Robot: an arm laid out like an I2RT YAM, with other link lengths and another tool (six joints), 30 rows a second.
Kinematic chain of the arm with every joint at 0, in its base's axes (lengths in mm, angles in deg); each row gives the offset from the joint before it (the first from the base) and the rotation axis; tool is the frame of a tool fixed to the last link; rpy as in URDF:
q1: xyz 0 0 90.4 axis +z
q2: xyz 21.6 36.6 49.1 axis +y
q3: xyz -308.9 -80.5 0 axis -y
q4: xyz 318.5 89.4 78 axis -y
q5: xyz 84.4 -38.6 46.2 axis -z
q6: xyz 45.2 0 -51.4 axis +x
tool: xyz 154 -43 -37 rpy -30.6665 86.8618 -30.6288
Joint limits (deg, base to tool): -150..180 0..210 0..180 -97..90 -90..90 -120..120
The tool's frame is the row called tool.
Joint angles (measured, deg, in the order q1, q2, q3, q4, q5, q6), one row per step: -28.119, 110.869, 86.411, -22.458, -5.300, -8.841; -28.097, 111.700, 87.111, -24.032, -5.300, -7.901; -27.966, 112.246, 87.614, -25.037, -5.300, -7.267; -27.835, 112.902, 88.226, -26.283, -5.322, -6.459; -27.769, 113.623, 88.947, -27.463, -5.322, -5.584; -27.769, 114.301, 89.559, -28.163, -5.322, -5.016; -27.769, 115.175, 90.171, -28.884, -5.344, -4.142; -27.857, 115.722, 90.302, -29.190, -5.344, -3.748; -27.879, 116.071, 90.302, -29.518, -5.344, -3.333; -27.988, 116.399, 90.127, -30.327, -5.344, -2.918; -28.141, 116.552, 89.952, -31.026, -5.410, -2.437
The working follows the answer.
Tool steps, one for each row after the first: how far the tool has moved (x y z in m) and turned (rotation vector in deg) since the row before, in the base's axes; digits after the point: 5 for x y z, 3 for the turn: -0.00284, 0.00235, -0.00782, 1.399, 1.284, -0.671; -0.00102, 0.00253, -0.00460, 0.885, 0.783, -0.346; -0.00154, 0.00300, -0.00550, 1.108, 0.958, -0.474; -0.00130, 0.00204, -0.00501, 1.067, 0.863, -0.616; -0.00026, 0.00051, -0.00404, 0.686, 0.564, -0.449; -0.00056, 0.00096, -0.00623, 0.971, 0.692, -0.685; -0.00151, 0.00000, -0.00548, 0.557, 0.564, -0.406; -0.00181, 0.00097, -0.00451, 0.544, 0.522, -0.360; -0.00510, 0.00168, -0.00668, 0.837, 1.085, -0.451; -0.00470, 0.00128, -0.00459, 0.783, 0.798, -0.519
Tool pose at each row, in the base's axes (x y z in m, rotation vector in deg; rounded; the steps above come from the unrounded poses): 0.53998, -0.31426, 0.13350, 18.135, 133.303, -12.200; 0.53714, -0.31191, 0.12568, 19.571, 134.731, -11.165; 0.53613, -0.30937, 0.12109, 20.393, 135.607, -10.460; 0.53458, -0.30637, 0.11559, 21.477, 136.668, -9.582; 0.53329, -0.30433, 0.11058, 22.720, 137.597, -8.788; 0.53302, -0.30383, 0.10653, 23.587, 138.189, -8.300; 0.53246, -0.30287, 0.10030, 24.877, 138.904, -7.600; 0.53096, -0.30287, 0.09482, 25.642, 139.471, -7.243; 0.52915, -0.30190, 0.09031, 26.346, 140.000, -6.868; 0.52405, -0.30022, 0.08363, 27.321, 141.106, -6.316; 0.51935, -0.29894, 0.07904, 28.347, 141.901, -5.778

